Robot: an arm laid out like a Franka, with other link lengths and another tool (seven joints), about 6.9 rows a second.
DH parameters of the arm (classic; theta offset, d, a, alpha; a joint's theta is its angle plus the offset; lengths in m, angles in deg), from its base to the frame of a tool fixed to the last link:
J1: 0 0.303 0 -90
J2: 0 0 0 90
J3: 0 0.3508 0.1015 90
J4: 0 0 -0.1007 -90
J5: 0 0.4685 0 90
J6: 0 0 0.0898 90
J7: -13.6 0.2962 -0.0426 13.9
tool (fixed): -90 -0.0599 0 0
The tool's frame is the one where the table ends.
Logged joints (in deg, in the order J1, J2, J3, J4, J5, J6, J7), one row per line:
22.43, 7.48, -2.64, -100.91, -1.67, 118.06, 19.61
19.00, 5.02, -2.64, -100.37, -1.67, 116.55, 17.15
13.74, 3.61, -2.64, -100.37, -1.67, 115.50, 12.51
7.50, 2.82, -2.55, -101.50, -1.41, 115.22, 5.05
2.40, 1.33, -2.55, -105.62, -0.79, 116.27, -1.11
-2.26, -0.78, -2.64, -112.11, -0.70, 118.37, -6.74
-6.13, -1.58, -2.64, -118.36, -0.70, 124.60, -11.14
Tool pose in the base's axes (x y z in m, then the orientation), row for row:
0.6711, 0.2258, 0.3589, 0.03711, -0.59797, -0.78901, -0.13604
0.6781, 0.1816, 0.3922, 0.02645, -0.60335, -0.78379, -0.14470
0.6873, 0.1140, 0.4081, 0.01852, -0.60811, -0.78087, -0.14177
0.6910, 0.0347, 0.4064, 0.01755, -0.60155, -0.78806, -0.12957
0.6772, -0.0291, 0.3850, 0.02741, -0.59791, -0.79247, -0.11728
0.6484, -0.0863, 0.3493, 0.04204, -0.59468, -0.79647, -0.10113
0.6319, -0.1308, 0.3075, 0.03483, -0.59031, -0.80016, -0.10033
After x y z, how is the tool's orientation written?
As a quaternion, w x y z.
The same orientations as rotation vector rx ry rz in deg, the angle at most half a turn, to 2 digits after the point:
-105.16, -138.76, -23.93
-106.81, -138.76, -25.62
-108.19, -138.92, -25.22
-107.09, -140.29, -23.07
-105.78, -140.21, -20.75
-104.27, -139.65, -17.73
-103.96, -140.92, -17.67

